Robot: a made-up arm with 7 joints.
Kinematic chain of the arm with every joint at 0, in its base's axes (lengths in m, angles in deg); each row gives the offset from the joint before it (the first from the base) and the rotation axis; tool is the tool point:
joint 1: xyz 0 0 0.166 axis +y
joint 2: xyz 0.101 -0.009 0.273 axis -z
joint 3: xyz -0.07 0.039 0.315 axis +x
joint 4: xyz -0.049 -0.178 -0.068 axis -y
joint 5: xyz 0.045 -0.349 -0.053 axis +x
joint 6: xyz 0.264 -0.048 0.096 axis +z
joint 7: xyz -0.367 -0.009 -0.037 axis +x
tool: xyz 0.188 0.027 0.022
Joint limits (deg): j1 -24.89..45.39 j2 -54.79..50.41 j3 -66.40..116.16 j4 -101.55..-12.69 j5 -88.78..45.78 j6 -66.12..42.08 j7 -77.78..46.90
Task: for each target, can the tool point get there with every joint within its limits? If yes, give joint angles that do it. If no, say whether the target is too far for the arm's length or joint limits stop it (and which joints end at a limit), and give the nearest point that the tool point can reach.
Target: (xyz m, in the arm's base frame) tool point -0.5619 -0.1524 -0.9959
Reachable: no: joint limits stop it (at a limit: joint 1, joint 2, joint 4, joint 5, joint 6, joint 7) | nearest point -0.3157 0.0063 -0.0545 | short by 0.986 m
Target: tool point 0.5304 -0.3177 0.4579
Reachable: yes | joints 20.52 -45.85 -9.82 -34.60 -52.94 -28.09 -18.88
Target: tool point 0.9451 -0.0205 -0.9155
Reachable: no: joint limits stop it (at a limit: joint 1, joint 2, joint 4, joint 6, joint 7) | nearest point 0.5823 -0.3120 -0.1236 | short by 0.918 m
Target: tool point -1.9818 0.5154 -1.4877
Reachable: no: too far | nearest point -0.4804 0.1344 0.0046 | short by 2.151 m
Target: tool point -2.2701 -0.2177 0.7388
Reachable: no: too far | nearest point -0.8916 -0.2006 0.7911 | short by 1.380 m
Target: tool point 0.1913 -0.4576 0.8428
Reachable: yes | joints -1.57 -22.33 -37.50 -51.77 -55.31 -27.43 -34.67
